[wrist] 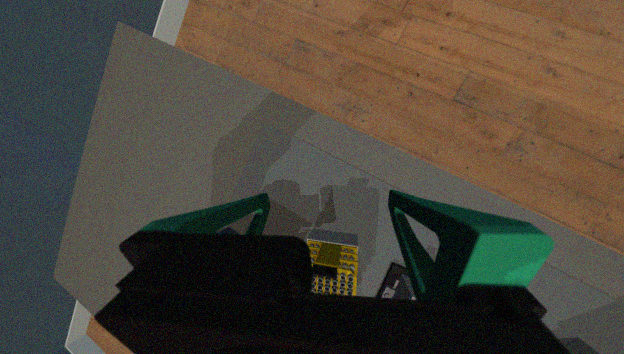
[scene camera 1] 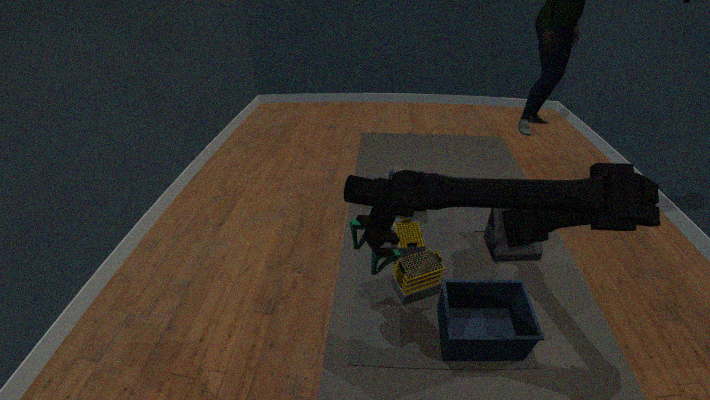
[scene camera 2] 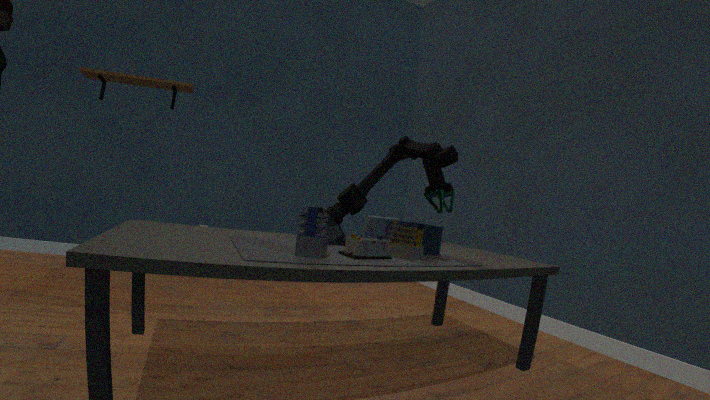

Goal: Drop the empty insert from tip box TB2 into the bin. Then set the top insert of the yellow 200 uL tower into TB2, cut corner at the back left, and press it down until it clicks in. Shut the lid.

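My gripper [scene camera 1: 365,260] [scene camera 2: 446,211] [wrist: 325,198] is open and empty, high above the table and to the side of the yellow tower. The yellow tower [scene camera 1: 419,272] [scene camera 2: 406,234] [wrist: 334,275] is a stack of yellow inserts with tips on a grey base. Beside it is tip box TB2 [scene camera 2: 367,247], whose yellow empty insert [scene camera 1: 409,234] shows holes without tips. In the wrist view, part of TB2's dark edge [wrist: 395,280] shows, mostly hidden by the gripper. The dark blue bin [scene camera 1: 487,350] [scene camera 2: 433,241] stands beside the tower. The lid's position is hard to tell.
A blue tower [scene camera 2: 313,222] on a grey base stands on the far side of TB2 from the bin. The robot's base [scene camera 1: 515,247] stands behind the boxes. The arm passes above and hides part of the table [scene camera 1: 430,150] [scene camera 2: 175,250]. A person [scene camera 1: 552,55] stands beyond the table.
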